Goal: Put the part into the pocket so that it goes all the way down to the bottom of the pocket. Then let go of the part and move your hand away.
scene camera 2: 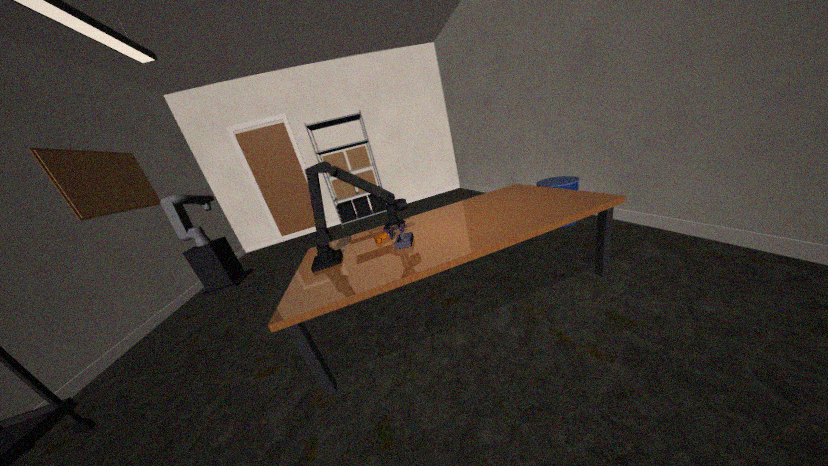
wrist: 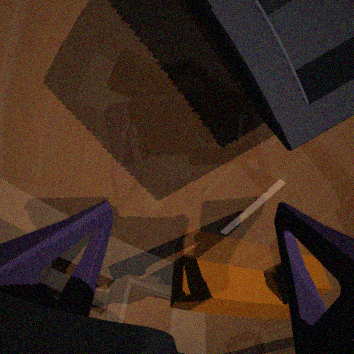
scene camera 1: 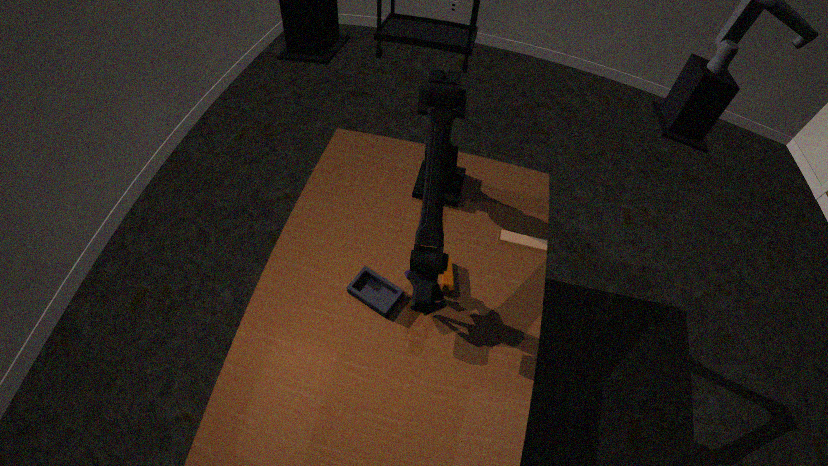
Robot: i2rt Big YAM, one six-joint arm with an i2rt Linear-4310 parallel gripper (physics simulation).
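Places are measured from the arm's base along level axes (x ahead, y left, z up), in centimetres.
Pixels of known places: gripper, between the fingertips: (scene camera 2: 396, 235) (wrist: 191, 210); arm's base, origin of its link: (scene camera 2: 327, 257).
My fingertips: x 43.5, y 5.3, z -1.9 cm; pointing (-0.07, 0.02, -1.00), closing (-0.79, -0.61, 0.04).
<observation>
Ahead of a thing's pixels: the offset from my fingertips to its top centre. Level surfaces: height alone.
The orange part {dx -8.2, dy +3.4, dz +2.0 cm} (scene camera 1: 447, 279) (scene camera 2: 380, 238) (wrist: 240, 285) lies on the table, with a notch towards its right end in the wrist view, where the right finger hides some of it. The blue-grey block with the pocket {dx +2.4, dy -14.0, dz +2.7 cm} (scene camera 1: 363, 300) (scene camera 2: 403, 243) (wrist: 277, 95) stands beside the part; its pocket looks empty in scene camera 1, and it is cut off at the wrist view's top right. My gripper (scene camera 1: 427, 291) (scene camera 2: 395, 229) (wrist: 191, 210) is open with nothing between its purple fingers. It hangs low over the table, close to the part and beside the block.
The wooden table {dz -0.9 cm} (scene camera 1: 312, 370) (scene camera 2: 498, 217) carries my arm's base (scene camera 2: 326, 259). A pale flat strip (scene camera 1: 523, 239) lies near the table's right edge in scene camera 1. Dark shadows of the arm cross the table. Another robot arm on a pedestal (scene camera 1: 698, 101) (scene camera 2: 213, 264) stands away from the table.
</observation>
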